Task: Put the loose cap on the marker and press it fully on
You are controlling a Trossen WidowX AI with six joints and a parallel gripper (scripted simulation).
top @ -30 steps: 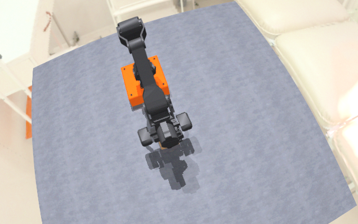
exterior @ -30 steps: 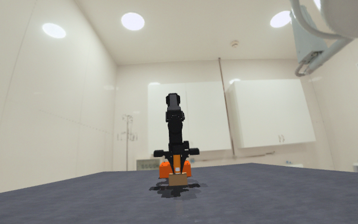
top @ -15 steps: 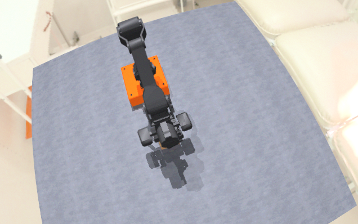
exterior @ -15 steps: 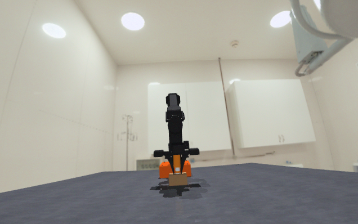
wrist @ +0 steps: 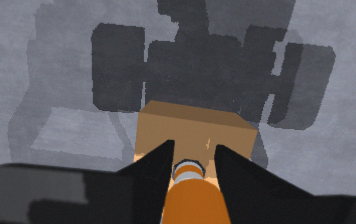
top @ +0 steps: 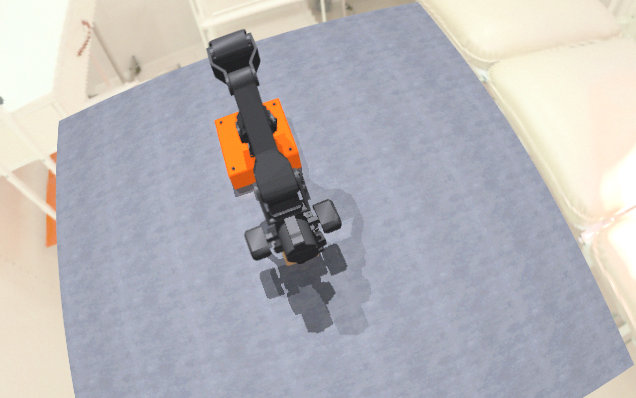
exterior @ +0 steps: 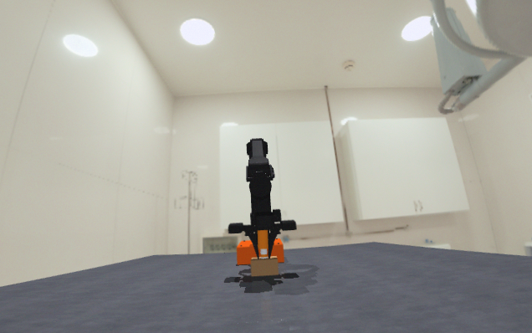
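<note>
Right now my gripper tip is 3 cm below the white marker and 2 cm past it. Round my gripper tip: orange cap 5 cm above, 2 cm behind; then tan holder block 2 cm below, 2 cm behind.
</note>
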